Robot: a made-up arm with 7 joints. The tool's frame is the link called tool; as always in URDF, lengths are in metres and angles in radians. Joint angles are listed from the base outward.
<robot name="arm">
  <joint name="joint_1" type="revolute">
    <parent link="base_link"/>
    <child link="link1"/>
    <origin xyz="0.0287 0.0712 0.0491"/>
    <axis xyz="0 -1 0"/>
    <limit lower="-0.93" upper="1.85"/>
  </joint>
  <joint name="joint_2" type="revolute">
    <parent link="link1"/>
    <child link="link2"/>
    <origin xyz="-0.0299 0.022 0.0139"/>
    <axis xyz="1 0 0"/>
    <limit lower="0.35" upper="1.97"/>
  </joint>
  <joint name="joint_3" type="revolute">
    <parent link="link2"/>
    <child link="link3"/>
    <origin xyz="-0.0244 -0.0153 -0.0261"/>
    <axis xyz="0 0 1"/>
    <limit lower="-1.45" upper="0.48"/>
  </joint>
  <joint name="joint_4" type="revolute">
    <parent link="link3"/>
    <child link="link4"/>
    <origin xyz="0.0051 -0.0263 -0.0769"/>
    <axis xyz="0 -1 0"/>
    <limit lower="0" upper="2.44"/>
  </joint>
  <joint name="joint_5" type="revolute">
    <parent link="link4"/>
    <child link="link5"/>
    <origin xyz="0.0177 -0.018 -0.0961"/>
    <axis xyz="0 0 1"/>
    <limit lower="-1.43" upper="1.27"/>
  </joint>
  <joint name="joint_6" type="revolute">
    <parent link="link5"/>
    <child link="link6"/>
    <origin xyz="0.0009 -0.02 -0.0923"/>
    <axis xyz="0 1 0"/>
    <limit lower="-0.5" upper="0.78"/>
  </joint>
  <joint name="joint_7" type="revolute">
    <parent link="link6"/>
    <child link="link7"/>
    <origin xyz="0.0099 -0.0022 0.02"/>
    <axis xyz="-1 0 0"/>
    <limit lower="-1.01" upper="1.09"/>
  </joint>
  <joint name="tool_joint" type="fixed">
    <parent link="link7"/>
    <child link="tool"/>
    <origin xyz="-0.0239 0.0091 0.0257" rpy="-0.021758 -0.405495 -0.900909"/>
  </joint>
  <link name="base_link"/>
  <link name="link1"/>
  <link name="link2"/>
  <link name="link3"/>
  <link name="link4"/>
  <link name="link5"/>
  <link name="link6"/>
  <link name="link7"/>
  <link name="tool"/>
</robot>
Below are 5 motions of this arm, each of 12 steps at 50 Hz.
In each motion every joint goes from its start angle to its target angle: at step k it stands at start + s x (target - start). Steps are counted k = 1, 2, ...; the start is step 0. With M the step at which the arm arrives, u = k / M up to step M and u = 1 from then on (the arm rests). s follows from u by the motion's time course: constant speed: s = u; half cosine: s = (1 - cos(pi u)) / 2; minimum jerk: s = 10 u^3 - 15 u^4 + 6 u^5.
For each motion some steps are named. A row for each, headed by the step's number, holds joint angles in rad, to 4 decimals.
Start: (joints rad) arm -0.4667 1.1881 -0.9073 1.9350 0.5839 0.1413 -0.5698
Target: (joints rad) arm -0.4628 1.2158 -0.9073 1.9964 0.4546 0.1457 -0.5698
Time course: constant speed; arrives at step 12
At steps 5, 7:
5: -0.4651 1.1996 -0.9073 1.9606 0.5300 0.1431 -0.5698
7: -0.4644 1.2043 -0.9073 1.9708 0.5085 0.1439 -0.5698

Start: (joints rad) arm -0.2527 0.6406 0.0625 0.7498 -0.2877 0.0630 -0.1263
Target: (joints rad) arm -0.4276 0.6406 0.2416 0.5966 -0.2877 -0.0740 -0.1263
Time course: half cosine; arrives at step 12
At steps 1, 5, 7, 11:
1: -0.2557 0.6406 0.0656 0.7472 -0.2877 0.0607 -0.1263
5: -0.3175 0.6406 0.1289 0.6930 -0.2877 0.0122 -0.1263
7: -0.3628 0.6406 0.1752 0.6534 -0.2877 -0.0232 -0.1263
11: -0.4246 0.6406 0.2385 0.5992 -0.2877 -0.0717 -0.1263

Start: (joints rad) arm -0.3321 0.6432 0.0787 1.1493 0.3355 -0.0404 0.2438
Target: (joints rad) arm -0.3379 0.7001 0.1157 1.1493 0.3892 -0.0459 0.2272
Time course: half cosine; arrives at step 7
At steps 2, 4, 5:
2: -0.3332 0.6539 0.0857 1.1493 0.3456 -0.0414 0.2407
4: -0.3356 0.6780 0.1013 1.1493 0.3683 -0.0438 0.2337
5: -0.3368 0.6894 0.1087 1.1493 0.3791 -0.0449 0.2303

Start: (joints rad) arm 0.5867 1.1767 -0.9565 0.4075 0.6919 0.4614 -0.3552
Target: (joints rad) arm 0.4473 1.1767 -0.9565 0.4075 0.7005 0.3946 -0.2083
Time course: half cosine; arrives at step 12
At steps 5, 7, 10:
5: 0.5350 1.1767 -0.9565 0.4075 0.6951 0.4366 -0.3008
7: 0.4990 1.1767 -0.9565 0.4075 0.6973 0.4194 -0.2627
10: 0.4566 1.1767 -0.9565 0.4075 0.6999 0.3991 -0.2181

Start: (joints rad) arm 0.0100 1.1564 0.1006 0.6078 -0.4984 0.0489 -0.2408
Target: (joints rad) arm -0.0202 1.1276 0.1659 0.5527 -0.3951 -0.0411 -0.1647
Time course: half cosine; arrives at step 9
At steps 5, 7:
5: -0.0077 1.1395 0.1389 0.5755 -0.4378 -0.0039 -0.1961
7: -0.0167 1.1310 0.1583 0.5591 -0.4072 -0.0306 -0.1736

